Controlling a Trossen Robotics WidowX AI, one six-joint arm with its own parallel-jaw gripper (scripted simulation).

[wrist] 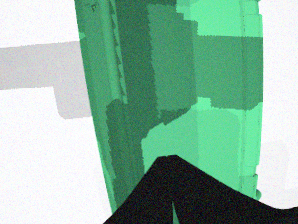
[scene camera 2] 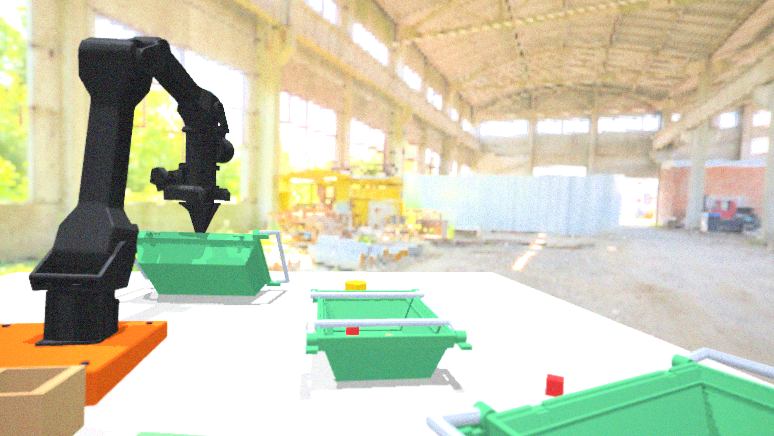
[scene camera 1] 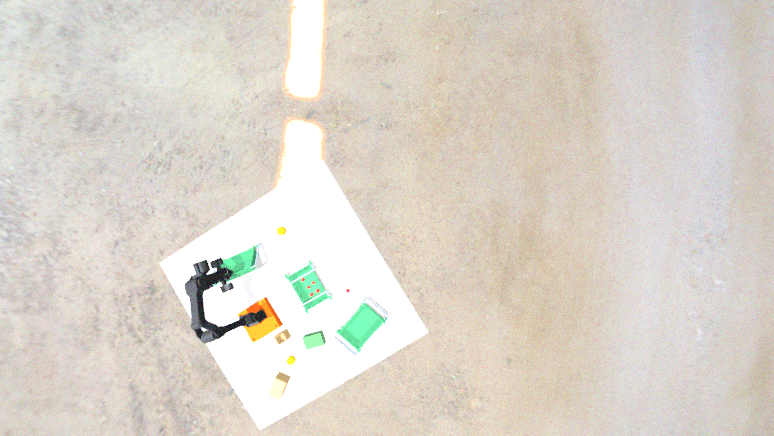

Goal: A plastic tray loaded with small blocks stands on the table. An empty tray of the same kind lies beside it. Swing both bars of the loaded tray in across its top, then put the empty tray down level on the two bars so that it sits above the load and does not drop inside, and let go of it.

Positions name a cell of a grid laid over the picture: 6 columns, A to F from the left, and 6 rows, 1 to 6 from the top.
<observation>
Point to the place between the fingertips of my gripper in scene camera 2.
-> At B4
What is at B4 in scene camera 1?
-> A green tray.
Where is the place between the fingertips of my gripper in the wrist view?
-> At D5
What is my gripper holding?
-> Nothing.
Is my gripper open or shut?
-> Shut.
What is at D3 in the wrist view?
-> A green tray.
</observation>
